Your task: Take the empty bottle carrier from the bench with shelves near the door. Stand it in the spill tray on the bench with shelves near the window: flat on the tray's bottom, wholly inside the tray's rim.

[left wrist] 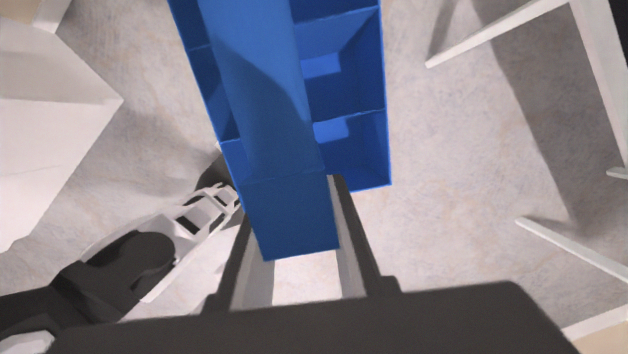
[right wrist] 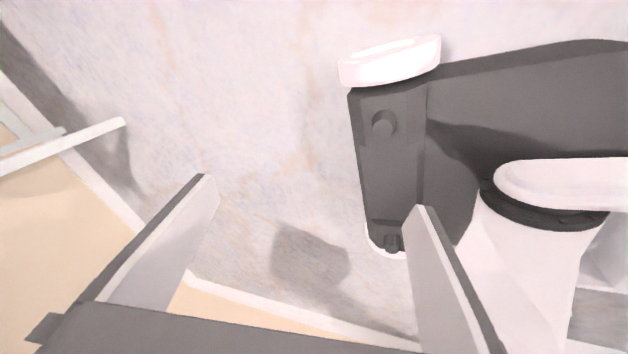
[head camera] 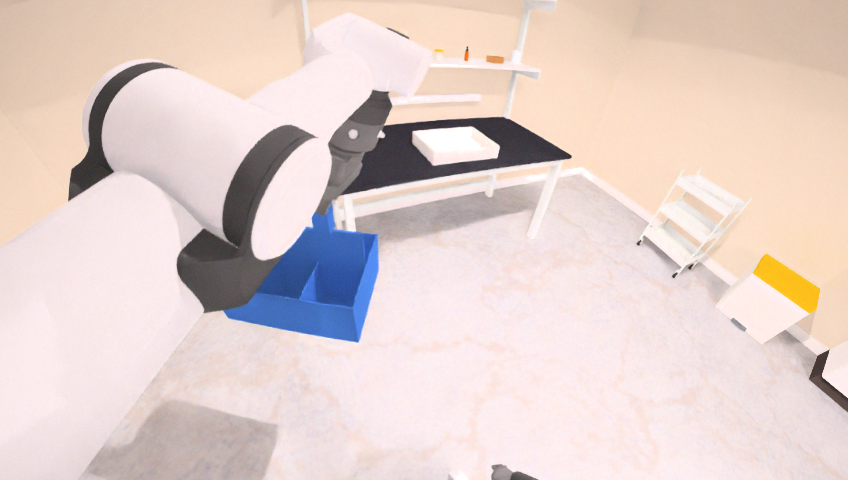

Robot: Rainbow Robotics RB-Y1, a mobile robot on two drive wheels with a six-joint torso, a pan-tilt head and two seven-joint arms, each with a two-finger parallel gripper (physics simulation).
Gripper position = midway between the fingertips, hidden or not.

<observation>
my left gripper: left wrist 301,189; head camera 324,207; not seen in the right wrist view (out of frame)
blue bottle carrier: left wrist 292,98; head camera 322,285; not seen in the right wrist view (out of frame)
white spill tray: head camera 440,146; not seen in the left wrist view (out of frame); not seen in the right wrist view (out of frame)
</observation>
